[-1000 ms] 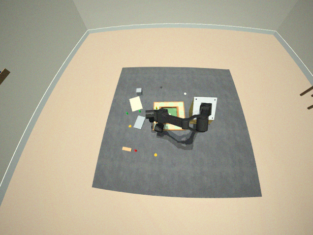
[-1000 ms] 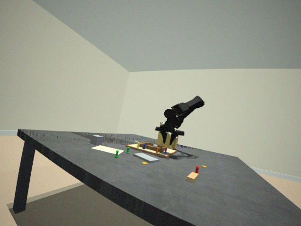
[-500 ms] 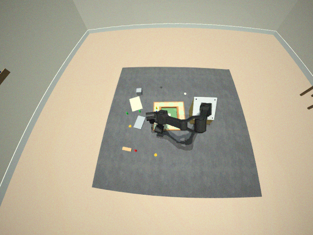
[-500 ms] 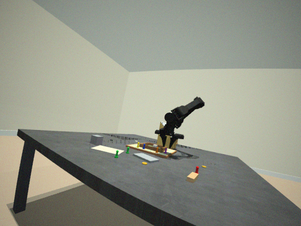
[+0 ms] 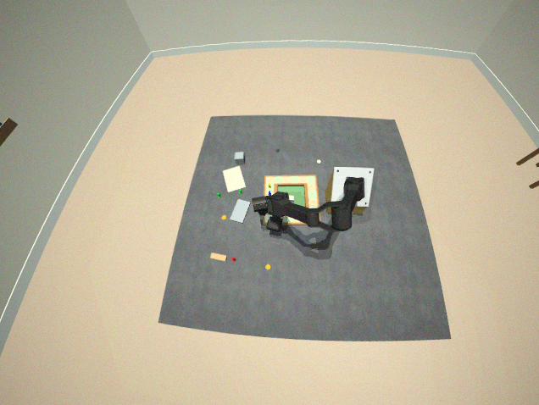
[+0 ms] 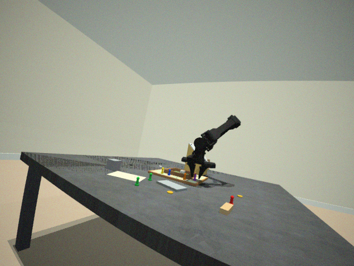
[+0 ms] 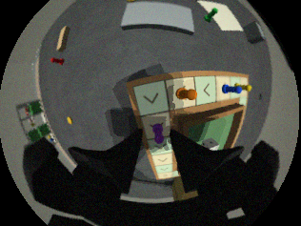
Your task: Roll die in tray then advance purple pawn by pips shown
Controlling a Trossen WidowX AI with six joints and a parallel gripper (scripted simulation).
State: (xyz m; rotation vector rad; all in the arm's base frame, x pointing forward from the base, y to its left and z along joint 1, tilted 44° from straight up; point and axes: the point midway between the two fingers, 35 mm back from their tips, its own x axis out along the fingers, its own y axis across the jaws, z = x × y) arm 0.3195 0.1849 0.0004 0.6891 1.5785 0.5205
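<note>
Now: the orange pawn 50 mm ahead of my gripper tip and 40 mm to the right of it. From my gripper tip the other things lie so: blue pawn 60 mm ahead, 130 mm to the right; then purple pawn right at my gripper tip; then white die 60 mm behind, 110 mm to the right.
</note>
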